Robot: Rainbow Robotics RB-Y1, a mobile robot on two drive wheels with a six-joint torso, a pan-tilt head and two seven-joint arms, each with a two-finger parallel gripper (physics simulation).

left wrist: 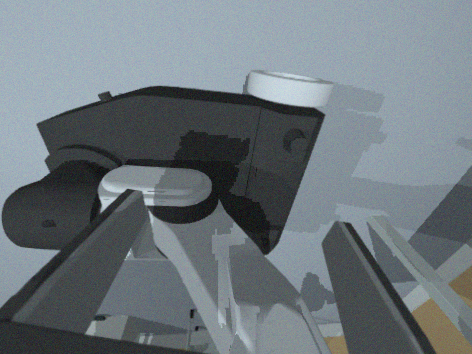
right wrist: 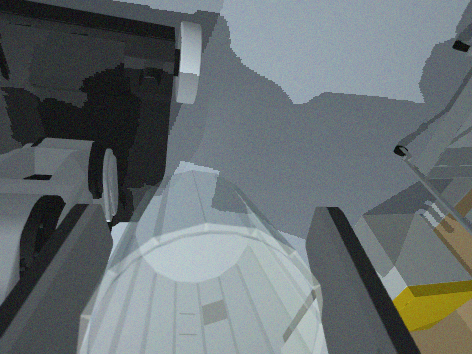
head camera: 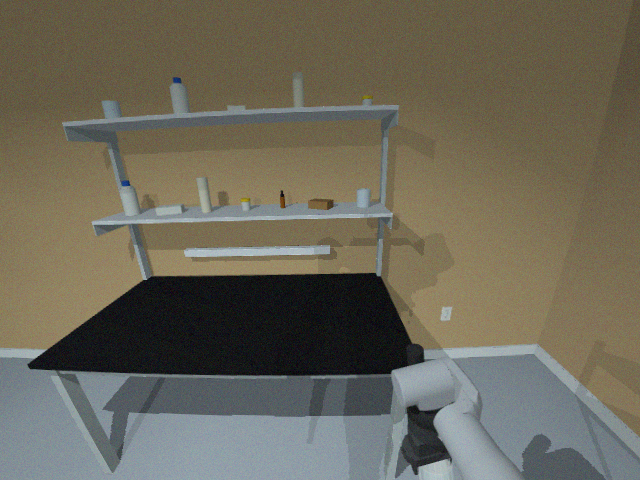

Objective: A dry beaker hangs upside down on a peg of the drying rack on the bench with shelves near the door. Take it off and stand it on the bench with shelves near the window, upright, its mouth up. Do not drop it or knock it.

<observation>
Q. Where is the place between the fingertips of the left gripper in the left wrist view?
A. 237,218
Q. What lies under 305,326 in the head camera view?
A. A shelf.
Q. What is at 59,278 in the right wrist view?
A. The right gripper.
</observation>
